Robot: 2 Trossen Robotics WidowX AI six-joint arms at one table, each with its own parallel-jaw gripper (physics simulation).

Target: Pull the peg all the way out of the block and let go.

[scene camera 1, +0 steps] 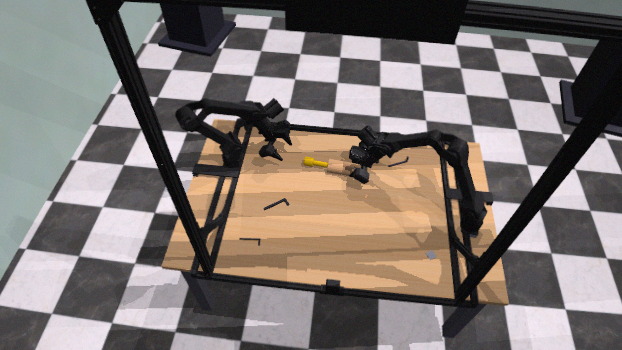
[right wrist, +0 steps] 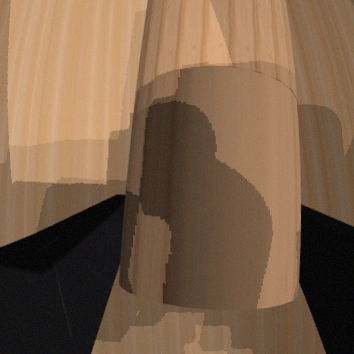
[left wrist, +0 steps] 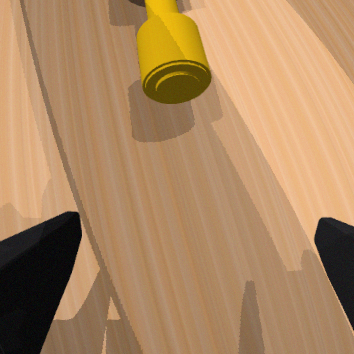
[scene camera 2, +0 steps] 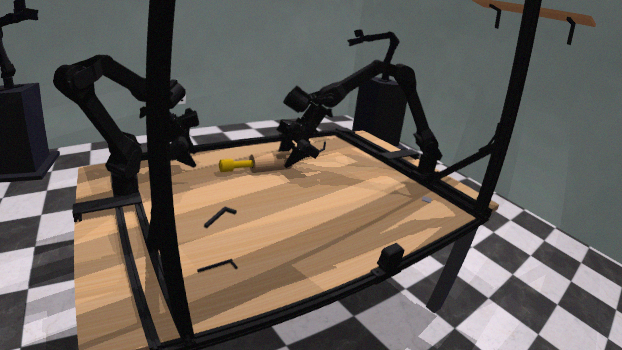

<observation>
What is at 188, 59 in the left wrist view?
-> A yellow peg.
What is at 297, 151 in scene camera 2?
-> The right gripper.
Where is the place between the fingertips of the right gripper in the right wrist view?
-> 207, 211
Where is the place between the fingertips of the left gripper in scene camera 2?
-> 195, 159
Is the left gripper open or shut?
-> Open.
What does the left gripper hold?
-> Nothing.
</observation>
